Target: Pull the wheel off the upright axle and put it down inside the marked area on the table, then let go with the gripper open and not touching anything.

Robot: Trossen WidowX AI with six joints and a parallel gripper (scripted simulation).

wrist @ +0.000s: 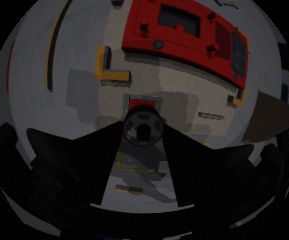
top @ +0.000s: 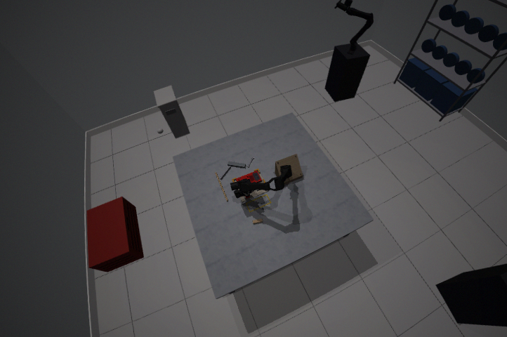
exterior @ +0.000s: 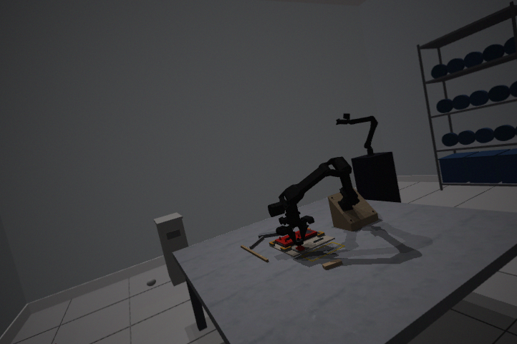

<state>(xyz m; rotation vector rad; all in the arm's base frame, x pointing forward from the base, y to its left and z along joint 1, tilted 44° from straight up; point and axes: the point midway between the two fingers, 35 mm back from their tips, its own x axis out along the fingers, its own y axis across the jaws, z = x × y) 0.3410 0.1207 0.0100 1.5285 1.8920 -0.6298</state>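
My gripper tip is now right at the wheel. The rest, counted from my gripper tip: small wooden block: 20 mm behind, 230 mm to the left, 30 mm below; then wooden strip: 190 mm ahead, 160 mm to the right, 30 mm below; then upright axle: 10 mm below.
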